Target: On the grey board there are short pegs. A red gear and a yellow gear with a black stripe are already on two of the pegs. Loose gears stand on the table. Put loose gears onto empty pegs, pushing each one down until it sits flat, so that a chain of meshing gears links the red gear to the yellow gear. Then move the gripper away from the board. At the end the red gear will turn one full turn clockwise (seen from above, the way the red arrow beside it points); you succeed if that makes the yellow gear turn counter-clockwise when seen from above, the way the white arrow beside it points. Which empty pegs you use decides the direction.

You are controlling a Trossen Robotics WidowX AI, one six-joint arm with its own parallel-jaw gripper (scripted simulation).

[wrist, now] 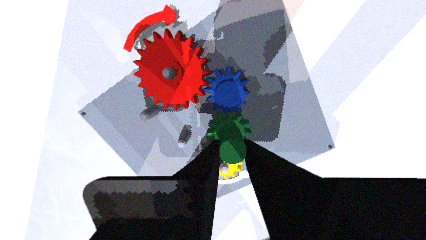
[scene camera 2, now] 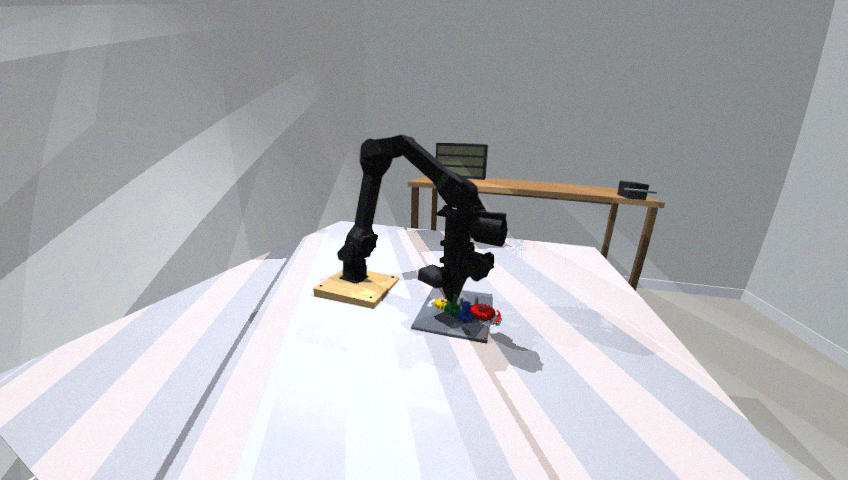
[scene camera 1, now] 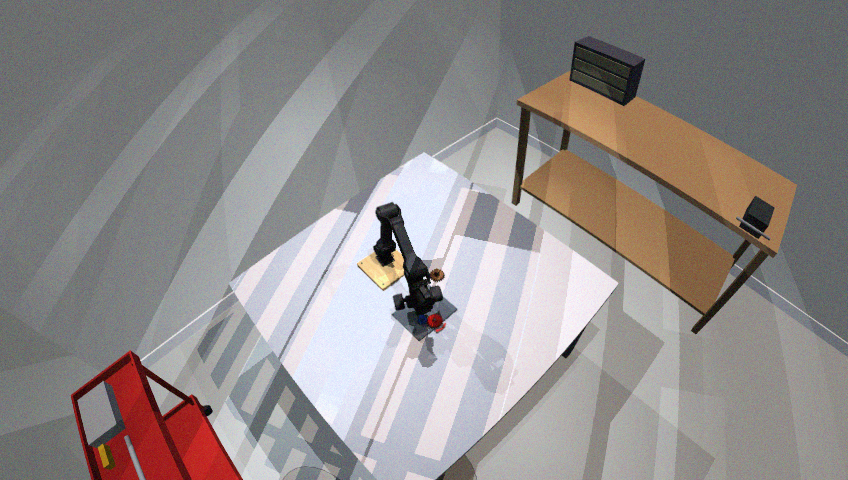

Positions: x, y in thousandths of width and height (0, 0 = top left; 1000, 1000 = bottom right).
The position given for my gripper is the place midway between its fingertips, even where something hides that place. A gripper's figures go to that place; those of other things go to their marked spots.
Labels:
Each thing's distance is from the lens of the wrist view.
my gripper (wrist: 543, 606): 11 cm
green gear (wrist: 541, 548): 11 cm
blue gear (wrist: 534, 385): 9 cm
red gear (wrist: 381, 223): 13 cm
The marked spots on the red gear and the blue gear are 6 cm apart.

